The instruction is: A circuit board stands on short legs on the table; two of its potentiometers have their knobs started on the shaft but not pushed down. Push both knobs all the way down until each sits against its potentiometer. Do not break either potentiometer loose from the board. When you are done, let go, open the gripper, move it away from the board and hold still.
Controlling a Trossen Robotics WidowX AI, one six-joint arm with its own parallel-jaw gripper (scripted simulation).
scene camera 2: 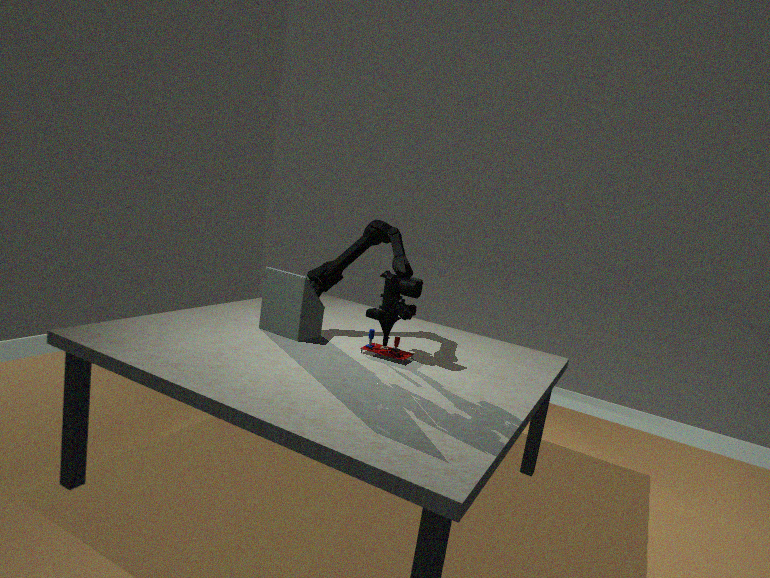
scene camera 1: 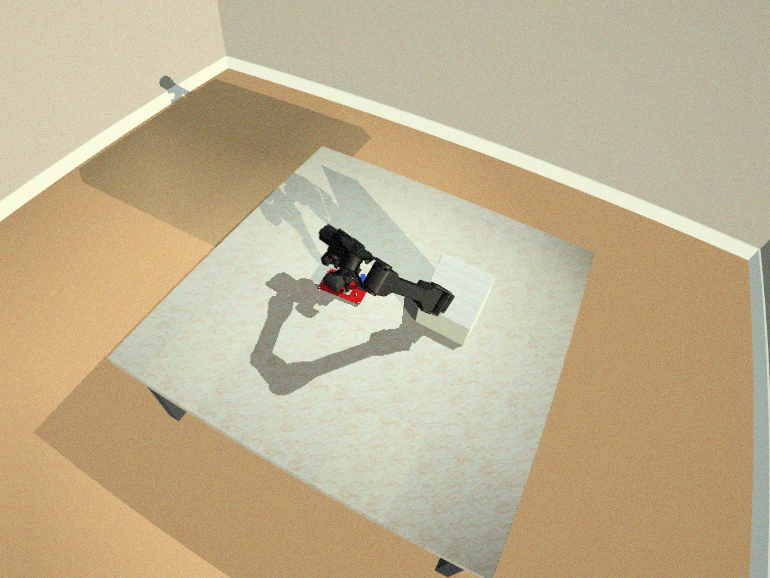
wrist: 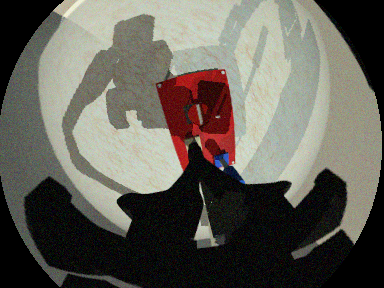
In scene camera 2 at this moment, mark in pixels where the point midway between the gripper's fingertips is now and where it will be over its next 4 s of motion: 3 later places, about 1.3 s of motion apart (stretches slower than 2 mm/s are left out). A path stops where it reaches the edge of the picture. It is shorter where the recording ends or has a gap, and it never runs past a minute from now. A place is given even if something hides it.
My gripper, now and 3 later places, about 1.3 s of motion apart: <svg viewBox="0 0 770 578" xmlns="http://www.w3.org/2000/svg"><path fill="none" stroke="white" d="M386 336L386 333L398 333L397 337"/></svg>
